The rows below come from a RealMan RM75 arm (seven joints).
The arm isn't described. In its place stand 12 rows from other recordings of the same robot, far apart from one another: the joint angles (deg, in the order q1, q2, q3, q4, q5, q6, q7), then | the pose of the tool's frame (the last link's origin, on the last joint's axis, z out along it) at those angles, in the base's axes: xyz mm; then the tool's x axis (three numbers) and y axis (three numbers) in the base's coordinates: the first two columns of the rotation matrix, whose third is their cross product.
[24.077 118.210 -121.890 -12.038 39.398 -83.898 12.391] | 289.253 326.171 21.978 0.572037 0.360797 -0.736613 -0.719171 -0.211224 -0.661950
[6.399 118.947 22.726 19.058 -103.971 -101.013 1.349] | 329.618 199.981 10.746 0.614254 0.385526 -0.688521 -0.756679 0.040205 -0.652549
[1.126 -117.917 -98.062 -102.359 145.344 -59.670 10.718] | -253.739 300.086 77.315 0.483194 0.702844 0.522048 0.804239 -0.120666 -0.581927
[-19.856 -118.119 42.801 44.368 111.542 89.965 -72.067] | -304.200 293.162 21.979 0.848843 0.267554 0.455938 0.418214 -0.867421 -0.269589
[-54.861 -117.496 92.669 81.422 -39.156 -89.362 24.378] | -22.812 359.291 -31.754 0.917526 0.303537 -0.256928 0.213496 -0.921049 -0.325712
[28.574 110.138 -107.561 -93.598 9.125 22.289 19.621] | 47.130 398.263 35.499 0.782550 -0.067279 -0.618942 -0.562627 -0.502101 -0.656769
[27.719 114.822 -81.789 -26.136 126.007 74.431 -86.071] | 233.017 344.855 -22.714 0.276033 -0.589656 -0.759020 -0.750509 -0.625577 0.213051
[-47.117 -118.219 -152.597 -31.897 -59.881 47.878 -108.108] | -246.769 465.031 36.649 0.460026 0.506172 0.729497 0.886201 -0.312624 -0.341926
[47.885 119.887 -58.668 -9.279 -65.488 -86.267 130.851] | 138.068 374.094 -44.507 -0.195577 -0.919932 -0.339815 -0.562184 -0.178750 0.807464
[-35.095 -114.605 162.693 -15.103 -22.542 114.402 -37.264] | -260.943 270.279 6.407 0.655255 -0.074396 0.751736 0.116556 -0.973265 -0.197916
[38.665 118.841 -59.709 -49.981 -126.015 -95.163 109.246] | 197.857 340.160 -20.291 0.872897 -0.484337 -0.058893 -0.478960 -0.873636 0.085783
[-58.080 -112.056 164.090 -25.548 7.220 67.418 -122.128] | -281.406 423.735 24.785 0.336376 0.880025 0.335271 0.925918 -0.244098 -0.288255
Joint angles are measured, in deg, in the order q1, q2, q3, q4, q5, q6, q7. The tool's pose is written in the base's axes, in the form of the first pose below.
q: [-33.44 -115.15 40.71 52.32 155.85 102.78 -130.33]
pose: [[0.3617 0.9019 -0.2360 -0.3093], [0.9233 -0.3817 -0.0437 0.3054], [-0.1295 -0.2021 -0.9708 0.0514], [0 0 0 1]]
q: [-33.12 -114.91 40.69 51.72 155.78 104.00 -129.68]
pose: [[0.3585 0.9065 -0.2228 -0.3107], [0.9218 -0.3815 -0.0688 0.3002], [-0.1474 -0.1808 -0.9724 0.0512], [0 0 0 1]]
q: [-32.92 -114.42 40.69 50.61 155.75 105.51 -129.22]
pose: [[0.3490 0.9141 -0.2063 -0.3124], [0.9214 -0.3749 -0.1025 0.2943], [-0.1710 -0.1543 -0.9731 0.0515], [0 0 0 1]]
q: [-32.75 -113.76 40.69 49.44 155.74 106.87 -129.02]
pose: [[0.3354 0.9222 -0.1922 -0.3146], [0.9223 -0.3631 -0.1325 0.2891], [-0.1920 -0.1328 -0.9724 0.0530], [0 0 0 1]]
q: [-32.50 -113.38 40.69 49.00 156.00 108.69 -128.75]
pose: [[0.3256 0.9282 -0.1800 -0.3155], [0.9203 -0.3548 -0.1648 0.2832], [-0.2168 -0.1120 -0.9698 0.0549], [0 0 0 1]]
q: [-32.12 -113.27 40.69 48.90 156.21 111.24 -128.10]
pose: [[0.3226 0.9331 -0.1586 -0.3147], [0.9136 -0.3508 -0.2055 0.2755], [-0.2474 -0.0786 -0.9657 0.0560], [0 0 0 1]]
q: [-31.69 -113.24 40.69 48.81 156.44 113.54 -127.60]
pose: [[0.3177 0.9382 -0.1377 -0.3142], [0.9075 -0.3429 -0.2428 0.2679], [-0.2750 -0.0478 -0.9603 0.0567], [0 0 0 1]]
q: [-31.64 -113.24 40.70 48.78 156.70 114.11 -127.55]
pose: [[0.3145 0.9396 -0.1352 -0.3142], [0.9057 -0.3397 -0.2537 0.2661], [-0.2843 -0.0426 -0.9578 0.0570], [0 0 0 1]]
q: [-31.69 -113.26 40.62 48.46 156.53 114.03 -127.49]
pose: [[0.3154 0.9401 -0.1293 -0.3139], [0.9059 -0.3388 -0.2540 0.2660], [-0.2826 -0.0370 -0.9585 0.0560], [0 0 0 1]]
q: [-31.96 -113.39 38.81 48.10 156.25 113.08 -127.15]
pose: [[0.3194 0.9409 -0.1123 -0.3139], [0.9153 -0.3370 -0.2206 0.2695], [-0.2454 -0.0324 -0.9689 0.0555], [0 0 0 1]]
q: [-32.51 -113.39 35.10 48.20 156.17 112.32 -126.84]
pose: [[0.3185 0.9440 -0.0858 -0.3133], [0.9308 -0.3286 -0.1603 0.2755], [-0.1796 -0.0288 -0.9833 0.0593], [0 0 0 1]]
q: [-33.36 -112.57 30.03 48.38 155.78 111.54 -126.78]
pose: [[0.3097 0.9492 -0.0562 -0.3135], [0.9471 -0.3132 -0.0695 0.2851], [-0.0836 -0.0317 -0.9960 0.0708], [0 0 0 1]]
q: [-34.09 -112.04 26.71 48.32 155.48 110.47 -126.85]
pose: [[0.3030 0.9522 -0.0399 -0.3135], [0.9529 -0.3033 -0.0030 0.2930], [-0.0149 -0.0371 -0.9992 0.0780], [0 0 0 1]]
